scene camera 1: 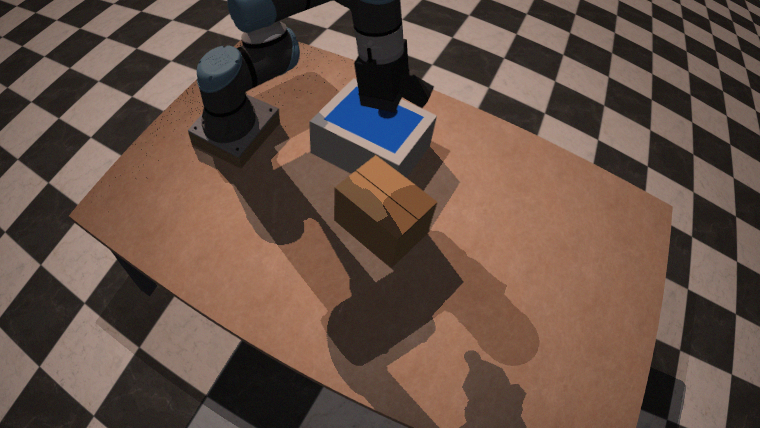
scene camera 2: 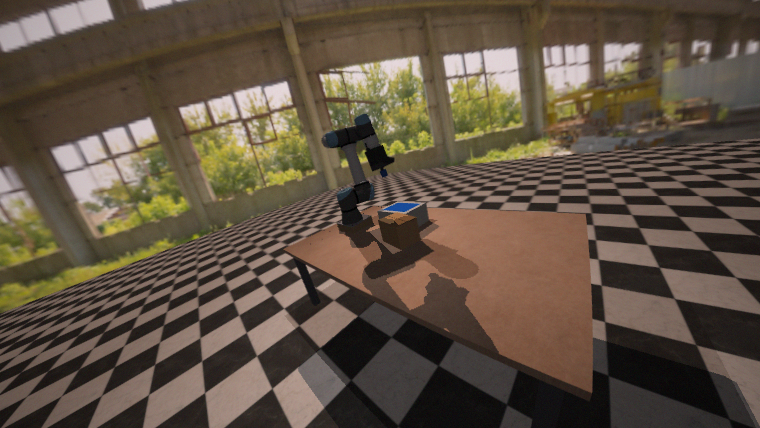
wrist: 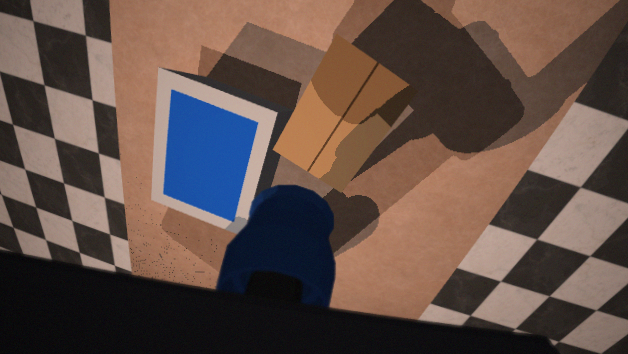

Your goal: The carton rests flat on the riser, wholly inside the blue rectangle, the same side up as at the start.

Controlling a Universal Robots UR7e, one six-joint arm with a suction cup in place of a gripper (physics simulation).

Scene:
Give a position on a brown carton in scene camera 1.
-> At 387,213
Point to a brown carton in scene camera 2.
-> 400,230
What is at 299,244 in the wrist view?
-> My suction cup.

